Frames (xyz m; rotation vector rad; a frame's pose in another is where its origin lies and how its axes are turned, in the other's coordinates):
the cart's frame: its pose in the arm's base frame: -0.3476 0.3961 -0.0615 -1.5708 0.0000 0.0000
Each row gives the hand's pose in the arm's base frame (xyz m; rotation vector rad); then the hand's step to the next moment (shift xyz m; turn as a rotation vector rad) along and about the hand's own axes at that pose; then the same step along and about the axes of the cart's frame.
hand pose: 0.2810 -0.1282 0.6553 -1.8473 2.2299 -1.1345
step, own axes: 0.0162 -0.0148 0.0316 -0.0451 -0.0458 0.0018
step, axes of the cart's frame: 0.0221 0.0085 -0.0303 0.0526 -0.0050 0.0367
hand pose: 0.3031 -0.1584 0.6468 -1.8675 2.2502 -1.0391
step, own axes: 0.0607 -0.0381 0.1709 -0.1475 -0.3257 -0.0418
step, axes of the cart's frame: 0.0896 0.0903 -0.1347 0.3026 -0.1427 0.1330
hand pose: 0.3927 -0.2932 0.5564 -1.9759 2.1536 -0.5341
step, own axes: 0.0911 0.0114 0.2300 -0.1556 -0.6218 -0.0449
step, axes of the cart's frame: 0.0625 0.2057 -0.1229 0.5767 -0.2546 0.1243
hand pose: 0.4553 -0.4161 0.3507 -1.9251 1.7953 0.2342
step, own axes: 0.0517 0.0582 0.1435 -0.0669 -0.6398 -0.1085
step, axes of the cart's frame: -0.0212 0.1607 0.0197 0.5917 -0.2742 0.0165
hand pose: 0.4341 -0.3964 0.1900 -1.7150 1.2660 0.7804
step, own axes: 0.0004 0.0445 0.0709 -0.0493 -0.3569 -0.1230
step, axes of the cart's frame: -0.0424 0.0439 0.0573 0.3266 -0.1913 -0.0415
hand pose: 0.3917 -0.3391 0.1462 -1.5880 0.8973 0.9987
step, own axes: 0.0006 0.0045 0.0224 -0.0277 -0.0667 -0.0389
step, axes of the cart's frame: -0.0076 0.0054 0.0209 0.0567 -0.0551 -0.0220
